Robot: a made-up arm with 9 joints.
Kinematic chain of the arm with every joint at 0, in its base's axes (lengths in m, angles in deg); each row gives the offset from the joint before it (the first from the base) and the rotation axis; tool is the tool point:
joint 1: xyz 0 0 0.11 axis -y
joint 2: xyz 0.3 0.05 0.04 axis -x
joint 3: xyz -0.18 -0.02 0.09 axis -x
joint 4: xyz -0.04 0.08 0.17 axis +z
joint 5: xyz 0 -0.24 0.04 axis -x
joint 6: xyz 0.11 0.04 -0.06 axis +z
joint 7: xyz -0.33 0 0.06 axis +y
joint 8: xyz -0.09 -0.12 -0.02 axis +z
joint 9: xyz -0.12 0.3 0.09 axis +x
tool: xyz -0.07 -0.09 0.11
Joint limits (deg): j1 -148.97..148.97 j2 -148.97..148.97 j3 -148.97..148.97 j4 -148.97..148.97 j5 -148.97..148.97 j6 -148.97..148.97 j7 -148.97..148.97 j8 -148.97..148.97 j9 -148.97..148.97
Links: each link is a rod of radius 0.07 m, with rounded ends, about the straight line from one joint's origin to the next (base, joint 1, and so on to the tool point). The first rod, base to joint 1, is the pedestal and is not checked.
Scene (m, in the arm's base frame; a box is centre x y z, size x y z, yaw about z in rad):
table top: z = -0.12
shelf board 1: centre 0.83 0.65 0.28 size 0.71 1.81 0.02 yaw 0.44
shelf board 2: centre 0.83 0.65 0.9 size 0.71 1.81 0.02 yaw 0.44
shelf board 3: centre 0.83 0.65 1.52 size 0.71 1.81 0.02 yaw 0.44
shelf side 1: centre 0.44 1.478 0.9 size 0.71 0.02 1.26 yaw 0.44
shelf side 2: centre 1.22 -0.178 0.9 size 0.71 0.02 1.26 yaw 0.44
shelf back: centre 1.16 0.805 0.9 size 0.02 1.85 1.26 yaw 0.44
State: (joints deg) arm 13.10 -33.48 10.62 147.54 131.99 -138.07 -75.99 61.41 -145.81
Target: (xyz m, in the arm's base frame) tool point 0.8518 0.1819 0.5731
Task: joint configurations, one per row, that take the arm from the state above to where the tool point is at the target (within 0.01 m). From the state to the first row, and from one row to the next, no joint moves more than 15 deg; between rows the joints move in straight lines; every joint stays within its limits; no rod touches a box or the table.
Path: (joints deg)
1: 1.97 -35.35 19.38 148.26 131.86 -141.67 -75.05 58.44 -147.39
2: -9.17 -37.23 28.15 148.97 131.73 -145.28 -74.12 55.46 -148.97
3: -8.59 -40.04 20.75 138.51 127.25 -139.66 -88.16 62.29 -148.97
4: -8.02 -42.84 13.35 128.04 122.77 -134.05 -102.19 69.11 -148.97
5: -7.45 -45.65 5.95 117.58 118.29 -128.43 -116.23 75.94 -148.97

